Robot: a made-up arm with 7 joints. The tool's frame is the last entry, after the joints.
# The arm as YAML. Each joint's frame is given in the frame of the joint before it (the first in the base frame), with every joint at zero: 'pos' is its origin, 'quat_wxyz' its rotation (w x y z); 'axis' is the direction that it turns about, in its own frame. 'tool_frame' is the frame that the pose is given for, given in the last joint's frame.
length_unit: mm
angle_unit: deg
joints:
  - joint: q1
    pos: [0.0, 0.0, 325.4]
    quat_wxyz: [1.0, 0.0, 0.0, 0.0]
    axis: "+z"
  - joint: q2
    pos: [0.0, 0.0, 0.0]
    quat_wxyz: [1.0, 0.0, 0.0, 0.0]
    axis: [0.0, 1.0, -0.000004]
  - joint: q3
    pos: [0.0, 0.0, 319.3]
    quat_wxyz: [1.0, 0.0, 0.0, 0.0]
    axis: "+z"
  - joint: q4
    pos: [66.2, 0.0, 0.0]
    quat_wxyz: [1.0, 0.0, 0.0, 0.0]
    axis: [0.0, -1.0, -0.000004]
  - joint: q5
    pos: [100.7, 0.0, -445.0]
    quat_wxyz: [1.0, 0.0, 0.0, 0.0]
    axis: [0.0, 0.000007, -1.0]
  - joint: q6
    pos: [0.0, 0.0, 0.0]
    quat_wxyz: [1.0, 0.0, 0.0, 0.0]
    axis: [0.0, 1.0, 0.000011]
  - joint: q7
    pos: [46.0, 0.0, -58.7]
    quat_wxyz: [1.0, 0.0, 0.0, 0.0]
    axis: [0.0, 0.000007, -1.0]
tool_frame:
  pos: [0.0, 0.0, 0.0]
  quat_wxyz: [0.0, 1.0, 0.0, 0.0]
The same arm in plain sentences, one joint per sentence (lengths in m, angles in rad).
The arm has seven revolute joints in a row. What follows holds with every joint at zero, and every direction is one of the base frame's.
Joint 1 sits 0.3254 m along +z from the base frame's origin and turns about +z.
Joint 2 sits at the same point as joint 1 and turns about +y.
Joint 3 sits 0.3193 m along +z from joint 2 and turns about +z.
Joint 4 sits 0.0662 m along +x from joint 3 and turns about -y.
Joint 5 sits 0.1007 m along +x and 0.445 m along -z from joint 4 and turns about -z.
Joint 6 sits at the same point as joint 5 and turns about +y.
Joint 7 sits 0.046 m along +x and 0.0587 m along -z from joint 6 and turns about -z.
The tool frame, which is the frame that the pose is given for, sits at the same point as joint 7; its axes are the base frame's turned by roll 3.1416, pitch 0 and yaw 0 rad (as in URDF: about the fixed x, then y, then z).

